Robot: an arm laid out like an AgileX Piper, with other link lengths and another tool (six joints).
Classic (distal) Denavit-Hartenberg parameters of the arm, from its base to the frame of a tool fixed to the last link. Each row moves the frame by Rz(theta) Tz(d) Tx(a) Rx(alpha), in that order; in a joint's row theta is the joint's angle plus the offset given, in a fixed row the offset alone. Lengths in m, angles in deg.
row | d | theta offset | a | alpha
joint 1 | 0.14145 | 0.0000 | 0.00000 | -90.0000
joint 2 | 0.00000 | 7.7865 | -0.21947 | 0.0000
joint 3 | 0.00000 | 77.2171 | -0.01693 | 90.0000
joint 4 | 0.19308 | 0.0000 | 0.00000 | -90.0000
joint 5 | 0.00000 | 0.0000 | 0.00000 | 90.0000
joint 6 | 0.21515 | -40.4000 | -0.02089 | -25.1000
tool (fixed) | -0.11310 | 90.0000 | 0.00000 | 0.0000
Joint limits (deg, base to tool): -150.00..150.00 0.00..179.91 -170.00..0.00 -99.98..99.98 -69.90..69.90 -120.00..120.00
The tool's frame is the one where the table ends.
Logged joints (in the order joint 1, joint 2, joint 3, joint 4, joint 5, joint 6), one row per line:
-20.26 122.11 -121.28 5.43 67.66 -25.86
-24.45 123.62 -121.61 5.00 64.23 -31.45
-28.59 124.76 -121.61 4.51 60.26 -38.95
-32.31 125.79 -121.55 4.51 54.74 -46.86
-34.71 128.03 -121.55 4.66 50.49 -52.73
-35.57 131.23 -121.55 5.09 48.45 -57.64
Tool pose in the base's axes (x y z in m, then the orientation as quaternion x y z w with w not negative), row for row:
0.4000 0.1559 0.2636 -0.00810 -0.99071 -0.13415 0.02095
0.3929 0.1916 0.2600 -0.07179 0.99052 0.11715 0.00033
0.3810 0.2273 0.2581 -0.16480 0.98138 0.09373 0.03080
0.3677 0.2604 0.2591 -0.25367 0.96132 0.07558 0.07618
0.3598 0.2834 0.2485 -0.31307 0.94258 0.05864 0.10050
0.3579 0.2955 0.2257 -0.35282 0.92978 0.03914 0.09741
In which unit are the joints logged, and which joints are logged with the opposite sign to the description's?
The joints are logged in degrees. Opposite sign: joint 1.
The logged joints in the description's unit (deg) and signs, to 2 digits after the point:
20.26 122.11 -121.28 5.43 67.66 -25.86
24.45 123.62 -121.61 5.00 64.23 -31.45
28.59 124.76 -121.61 4.51 60.26 -38.95
32.31 125.79 -121.55 4.51 54.74 -46.86
34.71 128.03 -121.55 4.66 50.49 -52.73
35.57 131.23 -121.55 5.09 48.45 -57.64

